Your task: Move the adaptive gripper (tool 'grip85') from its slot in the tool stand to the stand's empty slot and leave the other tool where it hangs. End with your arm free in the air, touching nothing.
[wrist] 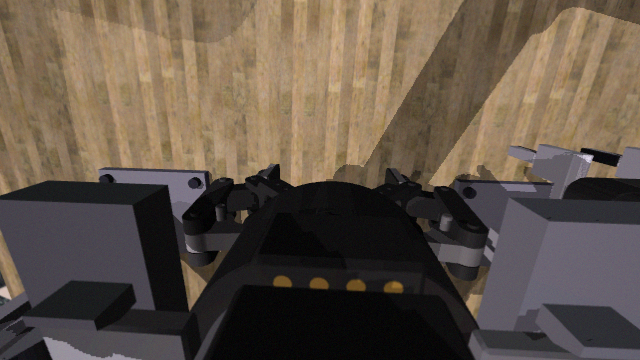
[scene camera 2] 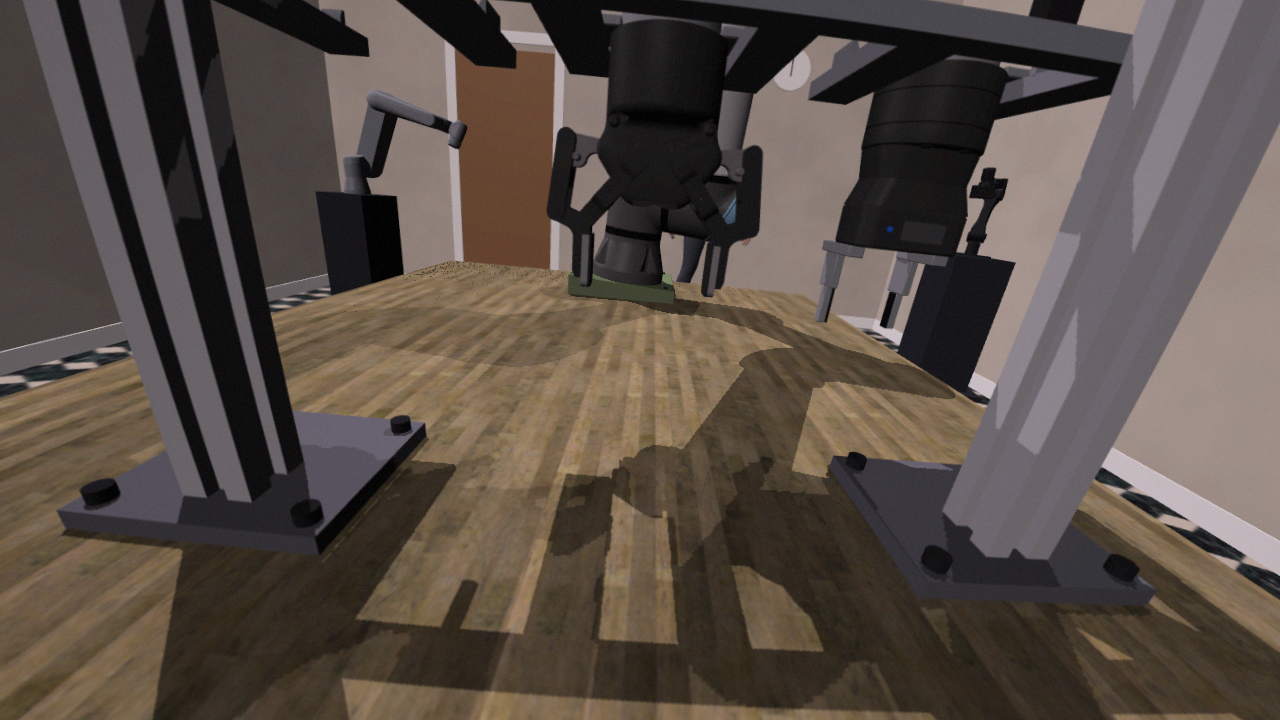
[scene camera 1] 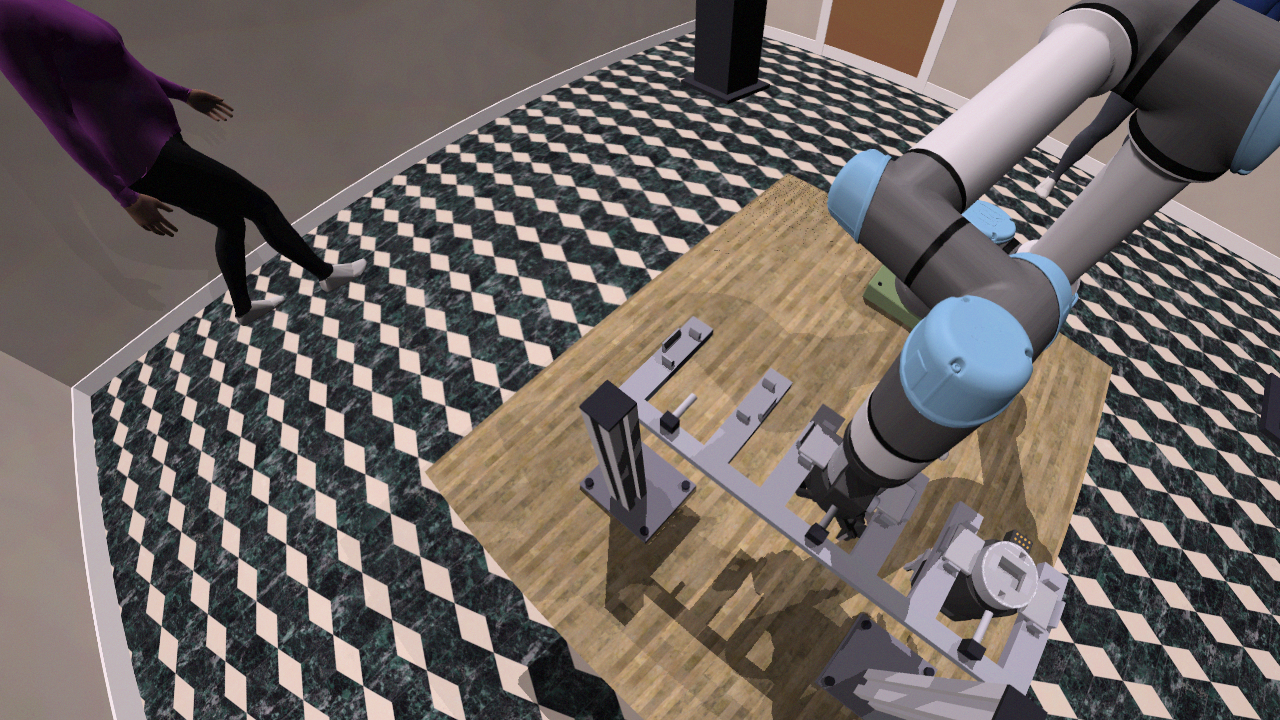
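Seen in the pictures: arm's base, origin of its link: [scene camera 2: 626,276].
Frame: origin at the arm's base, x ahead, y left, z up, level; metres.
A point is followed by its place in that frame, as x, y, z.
Observation:
The tool stand's rail [scene camera 1: 760,497] @(0.669, 0.059, 0.249) [scene camera 2: 984,35] @(0.652, 0.262, 0.240) carries three slots. The black adaptive gripper [scene camera 2: 648,266] [wrist: 333,175] is upright in the middle slot, between its two prongs, with its fingers spread apart and empty. My wrist [scene camera 1: 895,434] @(0.616, 0.107, 0.397) is directly over it, at its top; whether the coupling is locked cannot be told. The empty slot [scene camera 1: 747,425] @(0.624, -0.003, 0.250) [scene camera 2: 474,31] @(0.622, 0.002, 0.238) is beside it, at the rail's far-left end in scene camera 1. The parallel gripper [scene camera 1: 1004,577] [scene camera 2: 921,161] hangs in the slot at the other end, its coupling ring uncovered.
The stand's posts [scene camera 1: 613,447] @(0.741, -0.078, 0.240) [scene camera 2: 1083,268] @(0.654, 0.341, 0.144) rise from bolted base plates [scene camera 1: 657,514] @(0.712, -0.047, -0.021) [scene camera 2: 358,465] @(0.696, -0.049, -0.020) on the wooden table [scene camera 1: 554,420] @(0.740, -0.287, -0.033) [scene camera 2: 501,385] @(0.531, -0.031, -0.032). Pegs with black ends project at the slots. My green arm base [scene camera 1: 886,291] @(0.078, -0.062, 0.005) [scene camera 2: 617,288] @(0.084, -0.003, -0.012) is behind. A person [scene camera 1: 98,98] is by the wall.

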